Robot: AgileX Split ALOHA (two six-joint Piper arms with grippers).
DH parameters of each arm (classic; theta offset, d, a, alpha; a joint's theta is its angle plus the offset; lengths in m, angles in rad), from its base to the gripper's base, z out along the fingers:
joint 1: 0 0.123 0 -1.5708
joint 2: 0.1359 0 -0.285 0
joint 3: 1.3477 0 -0.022 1.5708
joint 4: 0 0.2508 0 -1.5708
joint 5: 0 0 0.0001 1.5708
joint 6: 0 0.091 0 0
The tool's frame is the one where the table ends.
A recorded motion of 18 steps. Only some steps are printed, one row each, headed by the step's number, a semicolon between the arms.
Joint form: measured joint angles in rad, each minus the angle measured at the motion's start. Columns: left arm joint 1, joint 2, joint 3, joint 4, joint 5, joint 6; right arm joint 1, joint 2, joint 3, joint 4, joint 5, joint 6.
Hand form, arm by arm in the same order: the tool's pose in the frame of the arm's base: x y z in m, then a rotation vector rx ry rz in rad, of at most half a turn. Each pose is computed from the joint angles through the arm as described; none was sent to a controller.
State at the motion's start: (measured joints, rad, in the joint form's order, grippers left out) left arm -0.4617 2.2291 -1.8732 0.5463 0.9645 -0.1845; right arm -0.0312 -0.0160 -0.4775 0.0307 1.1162 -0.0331
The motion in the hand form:
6: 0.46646 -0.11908 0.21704 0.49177 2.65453 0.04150; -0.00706 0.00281 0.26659 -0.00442 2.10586 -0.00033
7: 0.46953 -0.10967 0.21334 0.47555 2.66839 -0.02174; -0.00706 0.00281 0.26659 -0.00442 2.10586 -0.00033
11: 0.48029 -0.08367 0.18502 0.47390 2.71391 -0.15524; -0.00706 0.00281 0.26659 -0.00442 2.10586 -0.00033
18: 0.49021 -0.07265 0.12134 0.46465 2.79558 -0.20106; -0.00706 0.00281 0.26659 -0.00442 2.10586 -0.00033
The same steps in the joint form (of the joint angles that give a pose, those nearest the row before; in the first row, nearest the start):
6: 0.1999 -0.0486 -0.0008 -0.4670 -0.0499 0.2546; 0.0000 0.0000 0.0000 0.0010 0.0000 0.0000
7: 0.2308 -0.0412 -0.0009 -0.5368 -0.0516 0.3022; 0.0000 0.0000 0.0000 0.0010 0.0000 0.0000
11: 0.3110 0.0191 -0.0008 -0.6947 -0.0570 0.4488; 0.0000 0.0000 0.0000 0.0010 0.0000 0.0000
18: 0.3424 0.1522 -0.0008 -0.7465 -0.1003 0.5029; 0.0000 0.0000 0.0000 0.0010 0.0000 0.0000

